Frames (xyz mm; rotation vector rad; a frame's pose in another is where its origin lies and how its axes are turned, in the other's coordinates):
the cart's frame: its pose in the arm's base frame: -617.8 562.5 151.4 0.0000 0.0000 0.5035
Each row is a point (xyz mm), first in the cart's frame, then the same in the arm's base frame.
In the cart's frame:
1: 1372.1 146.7 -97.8
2: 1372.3 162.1 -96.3
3: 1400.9 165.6 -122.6
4: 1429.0 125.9 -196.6
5: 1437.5 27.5 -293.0
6: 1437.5 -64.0 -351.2
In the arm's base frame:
1: 513.2 1353.0 53.6
2: 506.0 1366.6 55.1
3: 529.3 1383.5 28.8
4: 573.1 1362.3 -45.2
5: 628.0 1280.2 -141.6
6: 672.2 1200.0 -199.8

